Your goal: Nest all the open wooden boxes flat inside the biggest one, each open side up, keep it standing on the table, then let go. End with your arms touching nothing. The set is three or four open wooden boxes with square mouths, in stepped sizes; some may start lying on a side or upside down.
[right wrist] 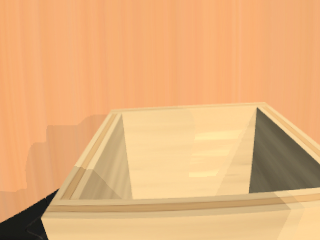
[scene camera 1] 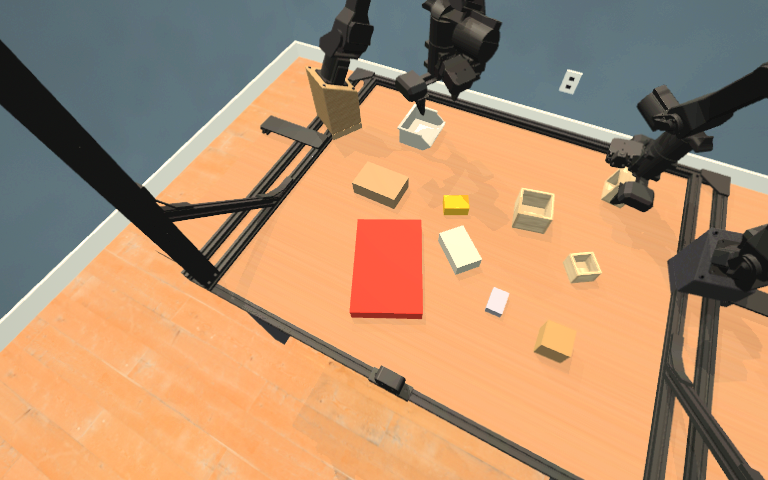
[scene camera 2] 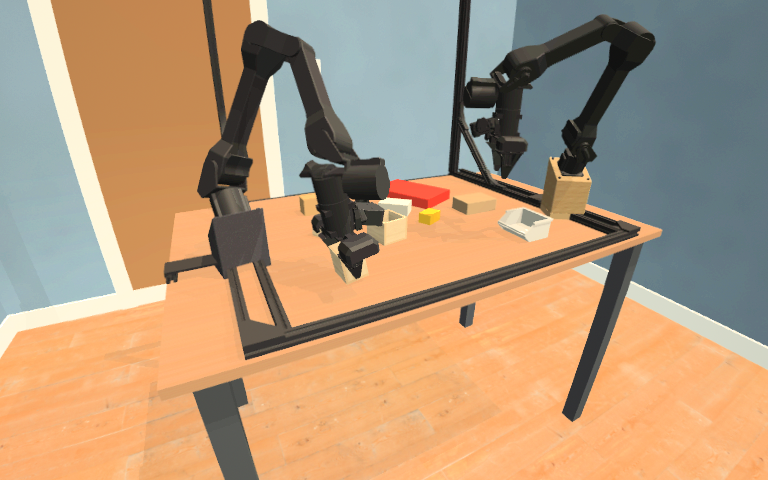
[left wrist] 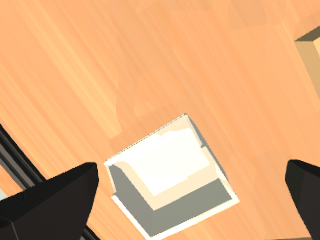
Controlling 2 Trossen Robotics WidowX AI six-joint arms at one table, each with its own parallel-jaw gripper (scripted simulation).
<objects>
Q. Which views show the left gripper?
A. Scene camera 1, scene camera 2 and the left wrist view only.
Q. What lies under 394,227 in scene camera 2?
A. A biggest wooden box.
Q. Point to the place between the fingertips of the right gripper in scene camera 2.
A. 351,270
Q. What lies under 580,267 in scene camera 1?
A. A smallest wooden box.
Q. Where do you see a cream block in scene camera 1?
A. At 462,255
</objects>
